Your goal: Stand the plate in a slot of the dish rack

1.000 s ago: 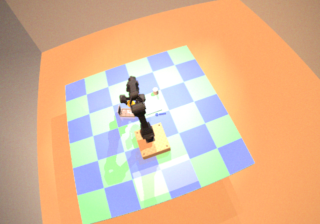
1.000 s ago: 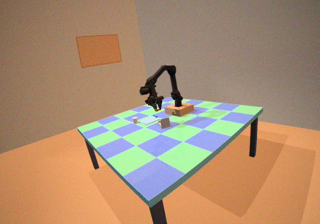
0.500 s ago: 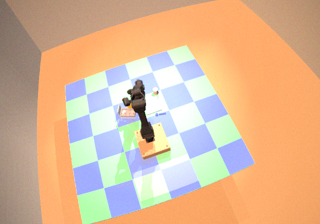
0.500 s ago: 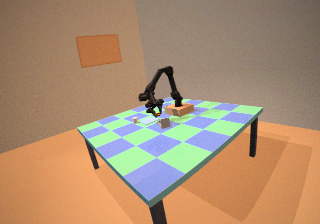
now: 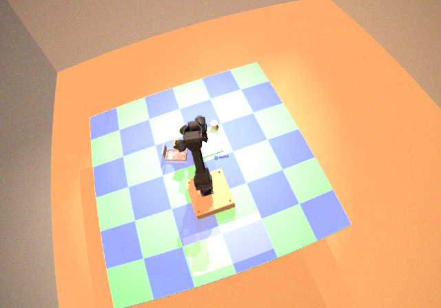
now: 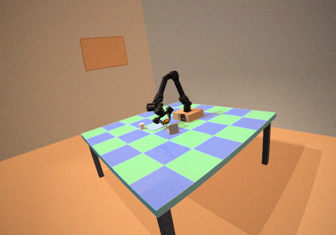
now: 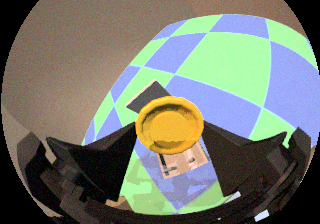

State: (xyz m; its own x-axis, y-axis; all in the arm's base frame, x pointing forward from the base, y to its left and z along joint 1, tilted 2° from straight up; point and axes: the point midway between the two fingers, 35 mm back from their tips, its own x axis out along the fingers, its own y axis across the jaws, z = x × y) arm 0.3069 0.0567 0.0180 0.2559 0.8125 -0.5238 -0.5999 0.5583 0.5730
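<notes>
Right now my gripper tip is 20 mm past the dish rack, 20 mm to the right of it and 50 mm above it. Round my gripper tip: pale blue mat: 10 mm behind, 180 mm to the right, 70 mm below; then yellow plate: 10 mm to the right; then blue pin-like thing: 120 mm behind, 220 mm to the right, 70 mm below.
</notes>
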